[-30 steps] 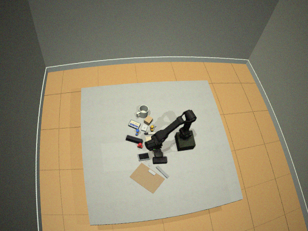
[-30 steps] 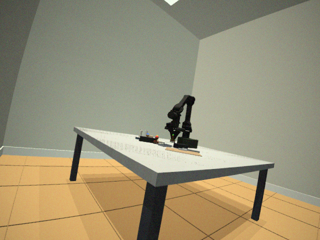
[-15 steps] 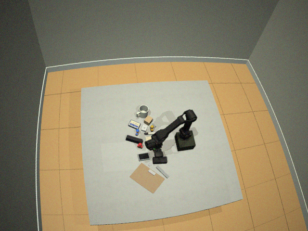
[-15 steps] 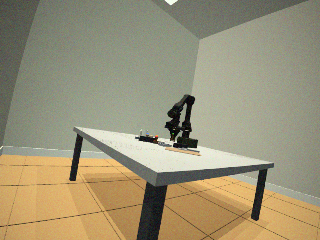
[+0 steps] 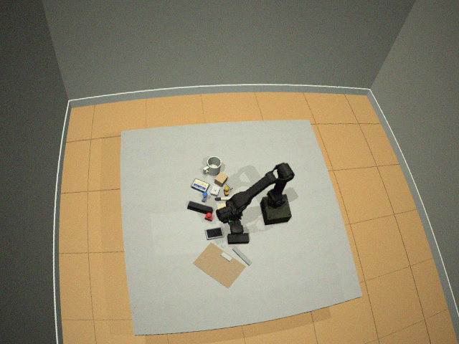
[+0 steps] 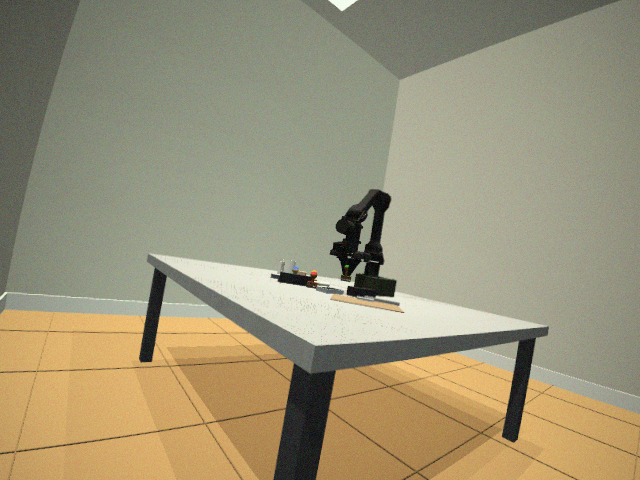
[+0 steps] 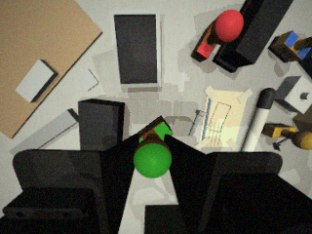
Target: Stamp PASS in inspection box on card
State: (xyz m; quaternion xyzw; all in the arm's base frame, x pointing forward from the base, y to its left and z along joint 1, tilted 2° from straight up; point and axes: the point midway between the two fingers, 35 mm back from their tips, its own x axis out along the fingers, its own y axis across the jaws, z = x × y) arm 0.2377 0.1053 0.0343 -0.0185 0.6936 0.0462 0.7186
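Right now my gripper tip is 90 mm short of the ink pad, 70 mm above it and 30 mm to the right of it. From my gripper tip the other things lie so: red-knobbed stamp 120 mm ahead, 60 mm to the right, 50 mm below; then green-knobbed stamp right at my gripper tip; then black block 70 mm to the left, 50 mm below, 30 mm behind.
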